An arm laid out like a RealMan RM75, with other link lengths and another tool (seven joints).
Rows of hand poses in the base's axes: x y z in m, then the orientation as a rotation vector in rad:
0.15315, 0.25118, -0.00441, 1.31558, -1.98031, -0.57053
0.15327, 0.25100, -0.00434, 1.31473, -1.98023, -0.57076
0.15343, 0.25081, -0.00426, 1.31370, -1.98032, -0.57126
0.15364, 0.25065, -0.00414, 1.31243, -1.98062, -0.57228
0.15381, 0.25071, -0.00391, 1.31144, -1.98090, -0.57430
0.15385, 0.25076, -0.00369, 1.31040, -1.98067, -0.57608
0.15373, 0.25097, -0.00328, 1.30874, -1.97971, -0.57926
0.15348, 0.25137, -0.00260, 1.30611, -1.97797, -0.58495
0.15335, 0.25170, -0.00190, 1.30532, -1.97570, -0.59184
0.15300, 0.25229, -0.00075, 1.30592, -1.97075, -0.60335
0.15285, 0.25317, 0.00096, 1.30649, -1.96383, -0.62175
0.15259, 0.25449, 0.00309, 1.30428, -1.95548, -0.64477
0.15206, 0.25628, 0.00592, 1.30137, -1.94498, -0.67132
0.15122, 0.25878, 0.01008, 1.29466, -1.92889, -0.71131
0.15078, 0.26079, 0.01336, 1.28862, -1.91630, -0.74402
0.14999, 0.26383, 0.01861, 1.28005, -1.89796, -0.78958
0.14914, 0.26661, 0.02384, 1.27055, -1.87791, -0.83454
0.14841, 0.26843, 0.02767, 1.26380, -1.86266, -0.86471
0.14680, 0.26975, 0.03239, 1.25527, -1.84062, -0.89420
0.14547, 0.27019, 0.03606, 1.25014, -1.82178, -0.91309
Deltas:
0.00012, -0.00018, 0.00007, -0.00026, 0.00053, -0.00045
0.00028, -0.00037, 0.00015, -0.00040, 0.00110, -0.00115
0.00049, -0.00053, 0.00027, -0.00026, 0.00175, -0.00225
0.00066, -0.00047, 0.00050, 0.00068, 0.00253, -0.00349
0.00070, -0.00042, 0.00072, 0.00136, 0.00365, -0.00443
0.00058, -0.00021, 0.00113, 0.00258, 0.00597, -0.00570
0.00033, 0.00019, 0.00181, 0.00494, 0.00996, -0.00781
0.00020, 0.00052, 0.00251, 0.00892, 0.01373, -0.00910
-0.00015, 0.00111, 0.00366, 0.01631, 0.01992, -0.00970
-0.00030, 0.00199, 0.00537, 0.02816, 0.02921, -0.01139
-0.00056, 0.00331, 0.00750, 0.04175, 0.04190, -0.01517
-0.00109, 0.00510, 0.01033, 0.05727, 0.05720, -0.01930
-0.00193, 0.00760, 0.01449, 0.07982, 0.08127, -0.02666
-0.00237, 0.00961, 0.01777, 0.09836, 0.10049, -0.03337
-0.00316, 0.01265, 0.02302, 0.12441, 0.12749, -0.04255
-0.00401, 0.01543, 0.02825, 0.14990, 0.15559, -0.05133
-0.00474, 0.01725, 0.03208, 0.16692, 0.17569, -0.05660
-0.00635, 0.01857, 0.03680, 0.18224, 0.20145, -0.05917
-0.00768, 0.01901, 0.04047, 0.19193, 0.22122, -0.05829

